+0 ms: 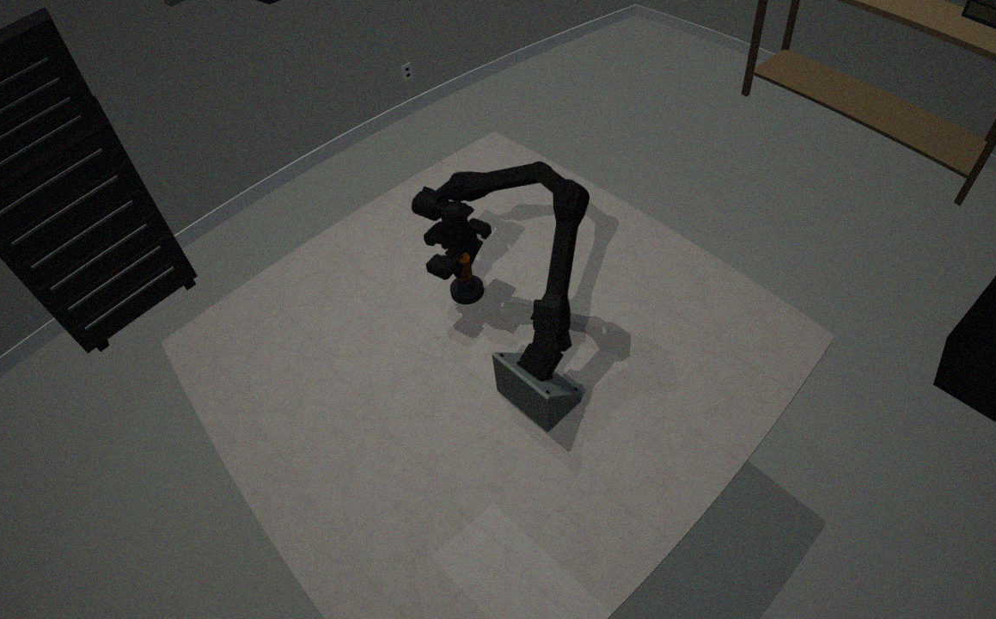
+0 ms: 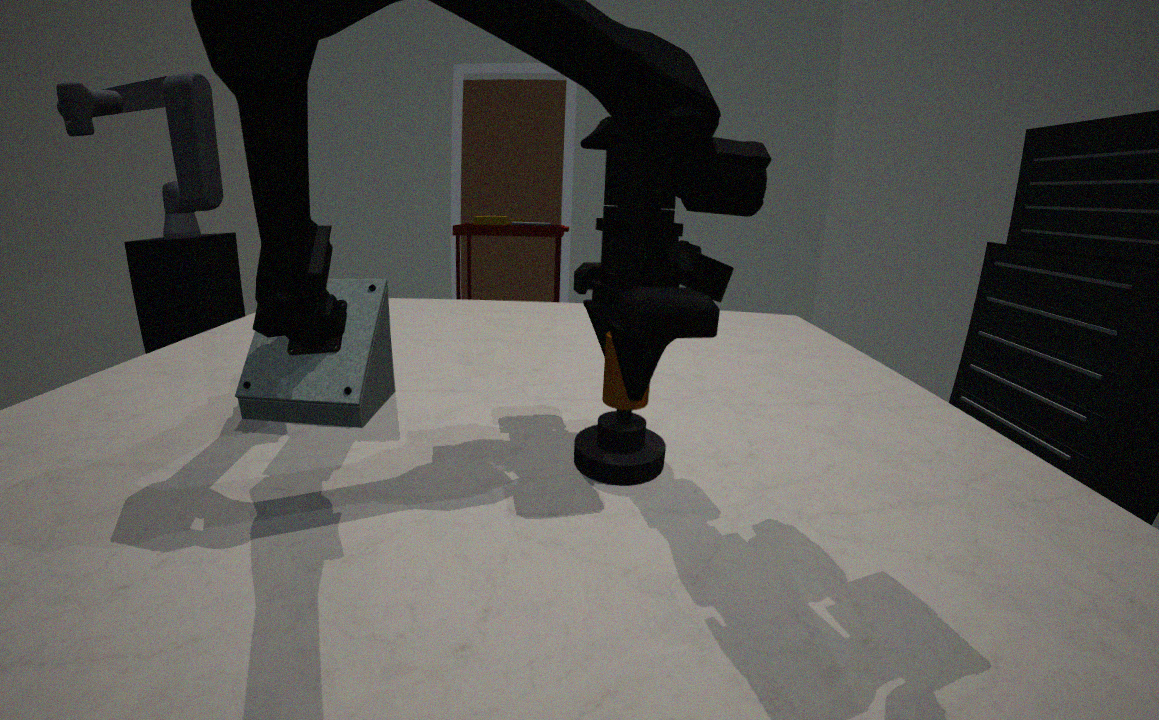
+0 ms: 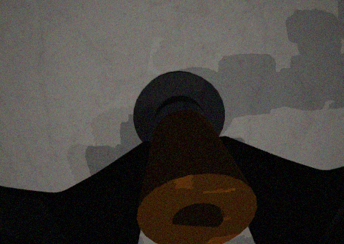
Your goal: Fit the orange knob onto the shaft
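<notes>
My gripper tip is 2 cm below the orange knob. The rest, counted from my gripper tip: dark round pedestal: 4 cm below.
</notes>
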